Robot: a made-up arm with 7 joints. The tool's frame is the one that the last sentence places.
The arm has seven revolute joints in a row. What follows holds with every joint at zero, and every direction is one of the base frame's.
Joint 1 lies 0.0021 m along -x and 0.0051 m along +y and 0.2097 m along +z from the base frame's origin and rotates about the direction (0.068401, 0.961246, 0.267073).
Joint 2 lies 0.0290 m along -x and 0.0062 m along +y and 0.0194 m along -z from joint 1 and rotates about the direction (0.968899, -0.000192, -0.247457).
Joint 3 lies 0.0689 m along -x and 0.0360 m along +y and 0.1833 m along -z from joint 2 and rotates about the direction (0.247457, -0.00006, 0.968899).
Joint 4 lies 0.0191 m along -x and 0.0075 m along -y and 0.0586 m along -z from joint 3 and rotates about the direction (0.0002, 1, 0.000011).
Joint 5 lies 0.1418 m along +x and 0.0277 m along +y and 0.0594 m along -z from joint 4 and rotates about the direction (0.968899, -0.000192, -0.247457).
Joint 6 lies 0.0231 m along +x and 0.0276 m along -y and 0.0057 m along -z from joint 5 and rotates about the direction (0.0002, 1, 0.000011).
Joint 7 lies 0.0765 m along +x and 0.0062 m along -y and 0.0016 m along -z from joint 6 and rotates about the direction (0.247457, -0.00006, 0.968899).
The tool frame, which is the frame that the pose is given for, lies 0.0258 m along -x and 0.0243 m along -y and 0.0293 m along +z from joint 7; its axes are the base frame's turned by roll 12.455, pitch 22.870 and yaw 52.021 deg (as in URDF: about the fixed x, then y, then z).
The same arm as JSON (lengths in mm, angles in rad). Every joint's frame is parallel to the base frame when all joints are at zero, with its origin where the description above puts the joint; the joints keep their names.
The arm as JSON. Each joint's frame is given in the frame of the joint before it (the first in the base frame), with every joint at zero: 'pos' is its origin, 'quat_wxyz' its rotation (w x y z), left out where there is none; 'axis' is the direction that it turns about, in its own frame. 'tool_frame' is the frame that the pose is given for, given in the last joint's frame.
{"length_unit": "mm", "angle_unit": "rad", "joints": [
  {"joint": "joint 1", "pos": [-2.1, 5.1, 209.7], "axis": [0.068403, 0.961235, 0.26711]},
  {"joint": "joint 2", "pos": [-29.0, 6.2, -19.4], "axis": [0.968889, -0.0002, -0.247497]},
  {"joint": "joint 3", "pos": [-68.9, 36.0, -183.3], "axis": [0.247497, -0.0001, 0.968889]},
  {"joint": "joint 4", "pos": [-19.1, -7.5, -58.6], "axis": [0.0002, 1.0, 0.0]},
  {"joint": "joint 5", "pos": [141.8, 27.7, -59.4], "axis": [0.968889, -0.0002, -0.247497]},
  {"joint": "joint 6", "pos": [23.1, -27.6, -5.7], "axis": [0.0002, 1.0, 0.0]},
  {"joint": "joint 7", "pos": [76.5, -6.2, -1.6], "axis": [0.247497, -0.0001, 0.968889]}
], "tool_frame": {"pos": [-25.8, -24.3, 29.3], "quat_wxyz": [0.885108, 0.009125, 0.223751, 0.407967]}}

